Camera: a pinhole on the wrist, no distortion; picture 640 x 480 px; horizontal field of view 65.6 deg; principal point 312.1 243.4 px. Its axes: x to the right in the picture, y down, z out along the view. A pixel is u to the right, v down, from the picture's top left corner.
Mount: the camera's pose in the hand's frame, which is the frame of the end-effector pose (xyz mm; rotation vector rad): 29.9 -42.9 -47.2 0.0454 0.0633 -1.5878
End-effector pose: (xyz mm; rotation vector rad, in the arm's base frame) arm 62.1 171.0 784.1 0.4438 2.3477 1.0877
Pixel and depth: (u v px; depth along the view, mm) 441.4 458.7 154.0
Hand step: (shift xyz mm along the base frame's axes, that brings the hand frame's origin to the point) -28.2 51.0 -160.2
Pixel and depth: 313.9 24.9 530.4
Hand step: 432.8 150.4 -264.5
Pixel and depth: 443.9 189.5 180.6
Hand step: 57.0 20.3 -154.6
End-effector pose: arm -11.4 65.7 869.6 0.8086 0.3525 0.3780
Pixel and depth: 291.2 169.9 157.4
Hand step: 65.2 -95.2 34.2
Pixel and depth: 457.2 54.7 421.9
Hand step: 86.8 -410.3 110.8
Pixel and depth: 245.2 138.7 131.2
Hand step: 47.6 -73.1 28.5
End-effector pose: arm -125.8 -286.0 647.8 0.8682 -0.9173 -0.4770
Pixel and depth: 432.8 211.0 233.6
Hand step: -144.7 -158.1 -28.6
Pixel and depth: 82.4 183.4 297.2
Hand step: -217.7 -70.7 142.4
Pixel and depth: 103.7 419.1 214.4
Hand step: -85.0 -133.1 132.7
